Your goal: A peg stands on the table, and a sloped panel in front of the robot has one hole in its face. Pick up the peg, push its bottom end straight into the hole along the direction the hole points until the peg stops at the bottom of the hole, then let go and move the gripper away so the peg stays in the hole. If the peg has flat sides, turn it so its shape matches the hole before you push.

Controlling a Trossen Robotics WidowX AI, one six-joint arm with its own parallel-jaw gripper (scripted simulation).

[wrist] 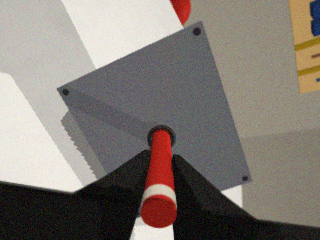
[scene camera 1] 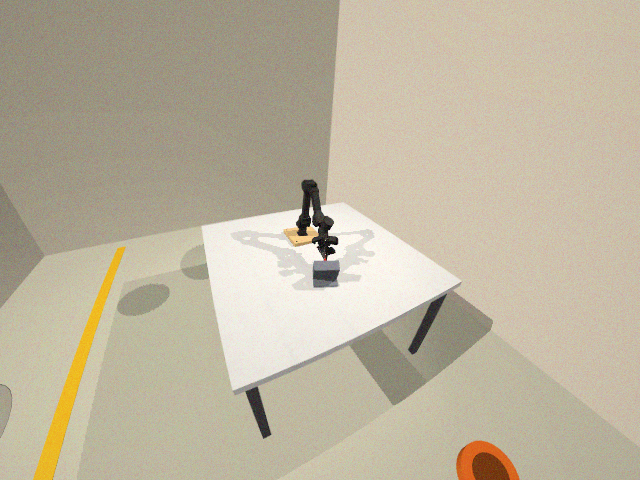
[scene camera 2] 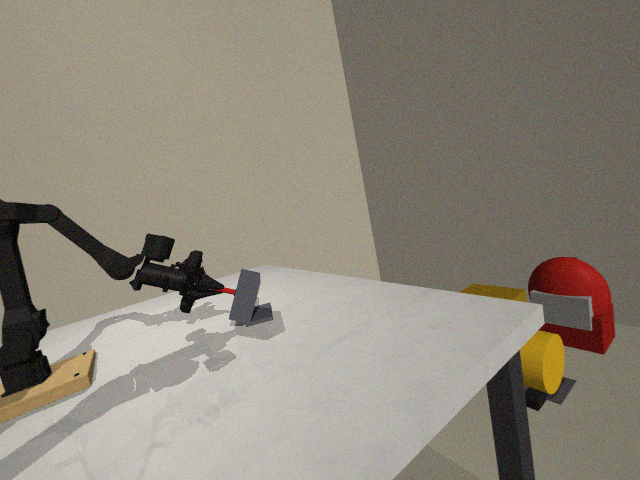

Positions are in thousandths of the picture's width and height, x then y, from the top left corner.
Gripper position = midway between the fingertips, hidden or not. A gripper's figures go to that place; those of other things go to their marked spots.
Scene:
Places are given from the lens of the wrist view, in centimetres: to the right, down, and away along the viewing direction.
my gripper (wrist: 502, 665): 0, 2, 10
red peg (wrist: 498, 865): 0, 3, 7
grey sloped panel (wrist: 545, 340): 1, -3, 12
The marked spots on the red peg and the grey sloped panel are 8 cm apart.

